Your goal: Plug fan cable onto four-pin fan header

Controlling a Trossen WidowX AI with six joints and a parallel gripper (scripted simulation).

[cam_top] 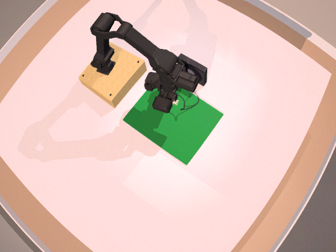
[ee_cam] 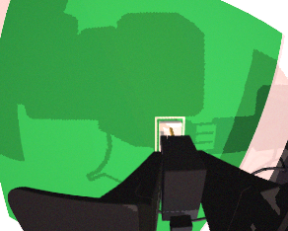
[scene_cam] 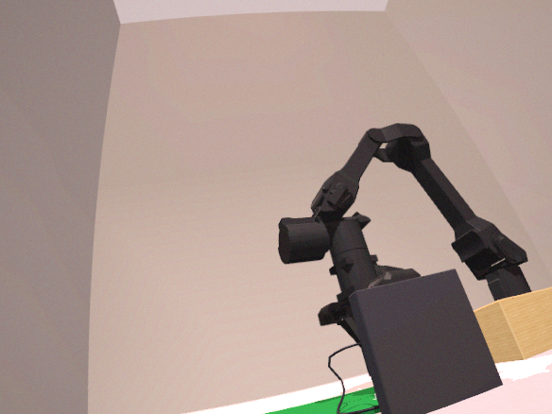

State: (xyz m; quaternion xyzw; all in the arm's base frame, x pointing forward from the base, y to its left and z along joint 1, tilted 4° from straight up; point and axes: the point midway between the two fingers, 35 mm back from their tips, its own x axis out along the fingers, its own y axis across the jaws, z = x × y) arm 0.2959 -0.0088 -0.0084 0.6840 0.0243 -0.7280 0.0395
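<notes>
Now: gripper tip 1 cm short of the four-pin header and 4 cm above it. Also, from my gripper tip: green board (3 cm ahead, 6 cm to the right, 6 cm below); then fan plug (1 cm ahead, 1 cm above); then fan (3 cm ahead, 13 cm to the left, 1 cm above).
</notes>
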